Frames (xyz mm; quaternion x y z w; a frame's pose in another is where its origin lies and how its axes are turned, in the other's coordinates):
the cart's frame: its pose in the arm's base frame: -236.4 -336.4 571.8 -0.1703 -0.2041 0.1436 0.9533
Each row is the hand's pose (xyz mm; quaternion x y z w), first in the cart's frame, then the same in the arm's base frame.
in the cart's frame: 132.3 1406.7 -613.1 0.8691 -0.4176 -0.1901 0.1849
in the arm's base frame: -139.4 813.0 -448.8 0.8957 -0.3434 0.0938 0.2663
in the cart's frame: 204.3 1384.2 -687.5 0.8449 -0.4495 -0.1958 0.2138
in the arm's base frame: -39.1 797.6 -479.6 0.8735 -0.3842 0.0930 0.2841
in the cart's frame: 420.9 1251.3 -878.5 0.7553 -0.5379 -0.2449 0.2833
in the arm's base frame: 261.3 701.5 -519.0 0.7990 -0.5038 0.0530 0.3241
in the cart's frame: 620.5 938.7 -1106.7 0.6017 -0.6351 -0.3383 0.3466
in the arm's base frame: 599.8 427.7 -527.2 0.6748 -0.6474 -0.0418 0.3518
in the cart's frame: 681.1 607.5 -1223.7 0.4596 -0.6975 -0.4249 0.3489
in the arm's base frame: 771.8 119.0 -480.1 0.5656 -0.7425 -0.1424 0.3295
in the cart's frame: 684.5 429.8 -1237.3 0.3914 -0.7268 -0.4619 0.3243
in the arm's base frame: 817.0 -43.5 -422.5 0.5165 -0.7815 -0.1901 0.2938
